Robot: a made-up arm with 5 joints.
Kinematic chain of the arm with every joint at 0, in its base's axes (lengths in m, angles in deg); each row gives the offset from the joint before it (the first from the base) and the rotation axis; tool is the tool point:
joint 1: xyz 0 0 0.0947 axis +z
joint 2: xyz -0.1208 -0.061 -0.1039 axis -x
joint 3: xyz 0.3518 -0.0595 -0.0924 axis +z
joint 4: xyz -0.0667 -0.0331 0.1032 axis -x
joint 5: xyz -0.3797 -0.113 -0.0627 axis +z
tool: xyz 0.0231 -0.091 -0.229
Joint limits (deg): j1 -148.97..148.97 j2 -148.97..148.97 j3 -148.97..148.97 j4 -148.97..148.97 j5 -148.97..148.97
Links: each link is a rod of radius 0.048 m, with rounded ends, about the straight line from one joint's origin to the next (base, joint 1, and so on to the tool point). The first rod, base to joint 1, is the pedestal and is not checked.
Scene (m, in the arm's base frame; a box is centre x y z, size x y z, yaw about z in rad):
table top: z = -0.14
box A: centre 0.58 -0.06 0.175 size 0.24 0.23 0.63 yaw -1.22
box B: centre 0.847 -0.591 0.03 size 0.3 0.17 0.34 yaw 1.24
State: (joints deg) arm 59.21 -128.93 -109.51 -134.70 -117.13
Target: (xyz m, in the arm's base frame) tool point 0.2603 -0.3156 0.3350
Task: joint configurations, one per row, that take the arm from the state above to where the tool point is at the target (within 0.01 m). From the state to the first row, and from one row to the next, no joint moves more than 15 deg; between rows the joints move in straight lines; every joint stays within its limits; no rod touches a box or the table.
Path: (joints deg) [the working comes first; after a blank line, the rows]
Joints at the target: 43.03 -115.99 -40.63 -134.94 -125.88
Straight joint move there: touches box A.

1: 72.69 -123.80 -100.81 -119.90 -119.90
2: 86.16 -118.66 -92.10 -105.11 -122.66
3: 99.64 -113.53 -83.40 -90.31 -125.43
4: 113.11 -108.40 -74.69 -75.51 -128.19
5: 99.10 -109.92 -67.88 -87.40 -127.73
6: 85.08 -111.43 -61.06 -99.28 -127.27
7: 71.06 -112.95 -54.25 -111.17 -126.81
8: 57.05 -114.47 -47.44 -123.05 -126.34
9: 43.03 -115.99 -40.63 -134.94 -125.88

